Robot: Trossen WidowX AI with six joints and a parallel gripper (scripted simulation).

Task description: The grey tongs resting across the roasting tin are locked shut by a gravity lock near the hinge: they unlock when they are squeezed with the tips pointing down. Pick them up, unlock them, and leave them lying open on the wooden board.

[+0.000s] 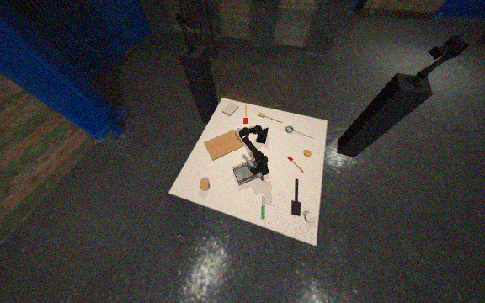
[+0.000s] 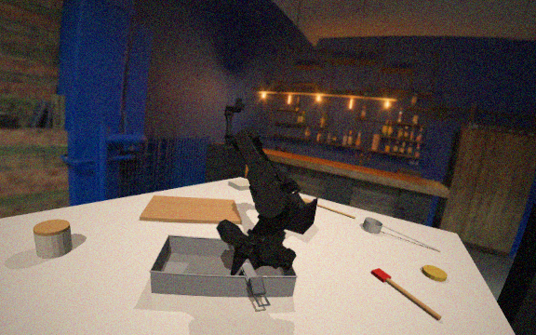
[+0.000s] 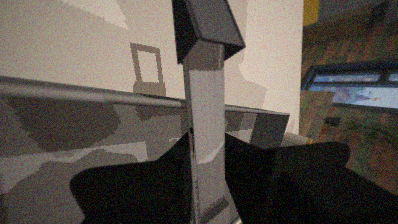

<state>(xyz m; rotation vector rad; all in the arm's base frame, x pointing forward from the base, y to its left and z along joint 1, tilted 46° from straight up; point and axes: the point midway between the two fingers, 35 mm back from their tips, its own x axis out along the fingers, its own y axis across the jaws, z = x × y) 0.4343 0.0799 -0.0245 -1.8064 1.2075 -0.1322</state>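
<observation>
The grey roasting tin lies 50 mm to the right of my gripper tip and 20 mm behind it. Round my gripper tip: black spatula (400 mm to the left, 90 mm ahead, 30 mm below); then cork-lidded canister (400 mm to the right, 250 mm ahead); then green-handled tool (240 mm ahead, 150 mm to the left, 20 mm below).
</observation>
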